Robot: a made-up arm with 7 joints.
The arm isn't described. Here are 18 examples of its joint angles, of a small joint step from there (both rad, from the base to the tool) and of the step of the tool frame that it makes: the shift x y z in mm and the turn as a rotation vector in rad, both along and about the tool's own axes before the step.
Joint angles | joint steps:
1: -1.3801 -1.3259 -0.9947 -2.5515 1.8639 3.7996 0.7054 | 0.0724 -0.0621 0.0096 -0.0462 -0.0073 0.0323 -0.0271
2: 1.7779 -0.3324 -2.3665 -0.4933 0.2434 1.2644 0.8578 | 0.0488 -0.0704 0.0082 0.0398 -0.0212 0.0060 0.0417
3: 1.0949 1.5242 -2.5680 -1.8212 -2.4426 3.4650 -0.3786 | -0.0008 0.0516 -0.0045 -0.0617 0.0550 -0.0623 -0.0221
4: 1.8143 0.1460 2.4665 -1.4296 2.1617 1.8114 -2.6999 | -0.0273 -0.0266 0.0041 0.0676 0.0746 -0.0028 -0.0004
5: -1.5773 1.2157 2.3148 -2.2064 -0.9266 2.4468 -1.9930 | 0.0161 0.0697 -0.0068 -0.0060 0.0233 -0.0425 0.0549
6: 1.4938 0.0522 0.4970 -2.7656 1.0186 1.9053 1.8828 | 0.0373 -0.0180 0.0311 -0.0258 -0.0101 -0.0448 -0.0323
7: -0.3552 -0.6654 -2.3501 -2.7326 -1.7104 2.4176 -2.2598 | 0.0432 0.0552 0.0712 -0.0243 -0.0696 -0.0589 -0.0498
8: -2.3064 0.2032 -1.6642 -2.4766 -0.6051 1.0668 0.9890 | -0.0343 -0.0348 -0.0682 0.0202 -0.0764 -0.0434 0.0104
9: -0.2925 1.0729 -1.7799 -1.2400 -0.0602 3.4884 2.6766 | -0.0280 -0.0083 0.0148 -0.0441 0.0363 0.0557 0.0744
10: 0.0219 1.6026 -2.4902 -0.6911 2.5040 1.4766 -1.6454 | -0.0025 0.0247 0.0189 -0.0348 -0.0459 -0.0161 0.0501
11: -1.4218 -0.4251 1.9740 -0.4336 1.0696 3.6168 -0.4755 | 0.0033 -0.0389 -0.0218 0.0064 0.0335 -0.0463 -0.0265
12: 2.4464 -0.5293 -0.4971 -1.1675 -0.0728 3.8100 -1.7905 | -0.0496 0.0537 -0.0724 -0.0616 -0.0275 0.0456 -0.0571
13: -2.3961 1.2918 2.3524 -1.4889 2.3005 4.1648 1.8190 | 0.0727 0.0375 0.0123 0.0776 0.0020 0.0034 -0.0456
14: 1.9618 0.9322 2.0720 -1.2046 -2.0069 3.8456 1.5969 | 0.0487 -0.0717 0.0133 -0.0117 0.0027 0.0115 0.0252
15: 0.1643 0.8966 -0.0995 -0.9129 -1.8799 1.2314 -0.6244 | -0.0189 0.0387 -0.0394 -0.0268 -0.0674 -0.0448 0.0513
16: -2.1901 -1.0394 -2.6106 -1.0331 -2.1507 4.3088 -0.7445 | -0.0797 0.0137 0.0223 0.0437 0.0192 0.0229 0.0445
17: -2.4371 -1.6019 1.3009 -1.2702 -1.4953 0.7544 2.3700 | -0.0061 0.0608 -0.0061 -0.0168 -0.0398 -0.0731 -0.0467
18: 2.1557 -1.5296 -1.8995 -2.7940 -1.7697 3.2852 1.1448 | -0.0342 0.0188 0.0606 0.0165 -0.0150 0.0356 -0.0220
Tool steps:
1: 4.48 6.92 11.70 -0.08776 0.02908 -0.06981
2: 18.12 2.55 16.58 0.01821 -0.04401 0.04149
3: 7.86 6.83 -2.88 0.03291 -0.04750 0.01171
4: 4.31 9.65 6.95 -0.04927 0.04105 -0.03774
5: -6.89 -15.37 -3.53 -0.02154 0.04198 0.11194
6: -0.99 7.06 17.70 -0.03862 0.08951 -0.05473
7: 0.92 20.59 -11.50 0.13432 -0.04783 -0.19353
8: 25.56 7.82 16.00 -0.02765 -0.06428 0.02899
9: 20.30 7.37 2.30 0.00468 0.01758 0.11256
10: -11.25 -1.70 8.14 0.02031 -0.03834 0.08465
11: -12.03 -9.01 -1.09 0.03770 -0.06154 -0.02305
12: 6.18 -28.21 -4.91 0.05348 0.02358 -0.19730
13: -13.16 2.92 9.82 -0.03534 0.06553 0.01910
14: -13.67 -17.11 29.53 0.09425 -0.05567 0.03925
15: 26.10 -18.00 9.53 -0.05498 -0.11787 0.00920
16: -5.84 4.88 -34.95 -0.01074 -0.09261 0.01567
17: -24.07 -4.81 18.39 -0.05562 0.08250 -0.08126
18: 4.39 -10.10 -9.36 0.01516 0.05538 -0.10302
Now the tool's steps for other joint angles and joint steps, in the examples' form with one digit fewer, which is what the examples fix.
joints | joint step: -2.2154 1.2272 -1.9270 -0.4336 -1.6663 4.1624 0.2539 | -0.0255 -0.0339 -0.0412 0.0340 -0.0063 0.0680 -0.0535
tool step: -11.8 -8.6 -14.5 0.0448 0.0175 -0.0706
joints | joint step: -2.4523 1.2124 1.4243 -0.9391 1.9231 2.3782 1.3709 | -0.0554 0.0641 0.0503 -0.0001 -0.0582 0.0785 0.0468
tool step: -24.4 -9.2 -24.4 0.0857 -0.0320 0.0289
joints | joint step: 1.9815 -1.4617 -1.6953 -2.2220 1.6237 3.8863 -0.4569 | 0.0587 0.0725 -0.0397 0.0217 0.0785 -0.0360 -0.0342
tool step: -10.6 -2.7 4.0 -0.0495 0.0183 -0.0220
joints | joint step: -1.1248 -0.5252 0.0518 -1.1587 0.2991 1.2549 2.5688 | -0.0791 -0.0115 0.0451 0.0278 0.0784 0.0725 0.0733
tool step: -2.7 14.8 -12.6 0.0309 -0.1074 0.0567
